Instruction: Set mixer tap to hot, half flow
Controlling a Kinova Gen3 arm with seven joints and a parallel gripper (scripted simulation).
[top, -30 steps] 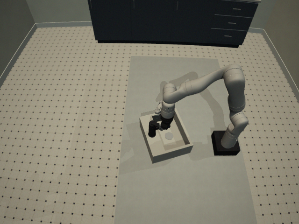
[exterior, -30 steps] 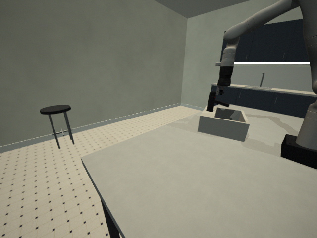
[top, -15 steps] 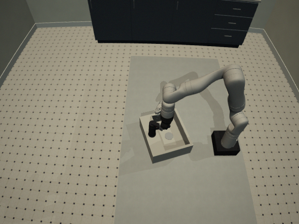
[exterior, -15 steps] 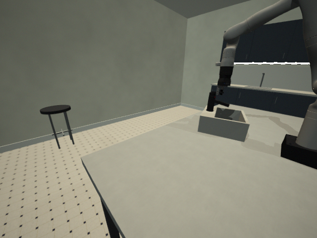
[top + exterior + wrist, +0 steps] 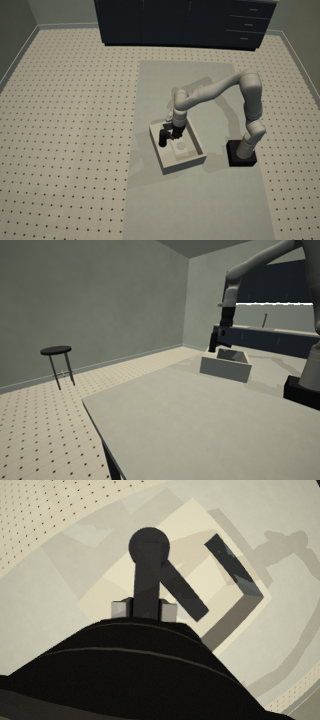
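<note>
Now: the lever 2 cm ahead of my hand and 1 cm to the right of it. The rest, counted from my hand: sink basin 24 cm below, 7 cm to the right, 4 cm behind.
</note>
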